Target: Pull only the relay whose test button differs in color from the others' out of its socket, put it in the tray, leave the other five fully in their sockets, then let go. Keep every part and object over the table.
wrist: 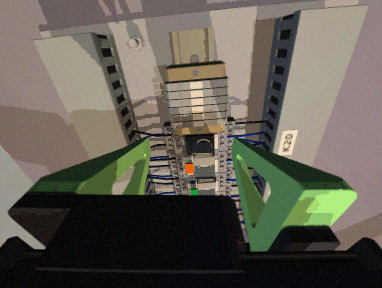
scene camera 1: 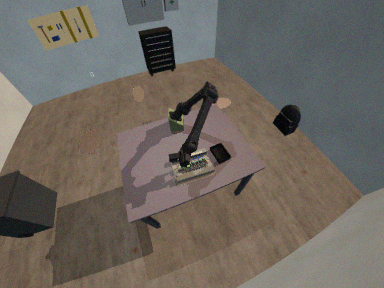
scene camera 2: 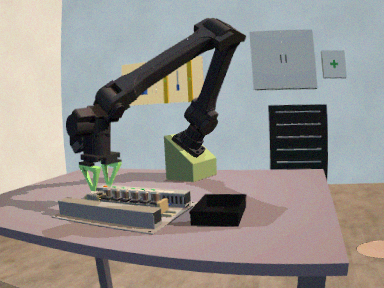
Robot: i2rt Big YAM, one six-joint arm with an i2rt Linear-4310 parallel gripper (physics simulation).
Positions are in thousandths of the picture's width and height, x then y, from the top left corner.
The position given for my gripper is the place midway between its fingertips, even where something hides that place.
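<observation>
Scene camera 2 shows me my gripper (scene camera 2: 264, 658). Looking through the wrist view, I see my gripper (wrist: 501, 498) there too.
</observation>
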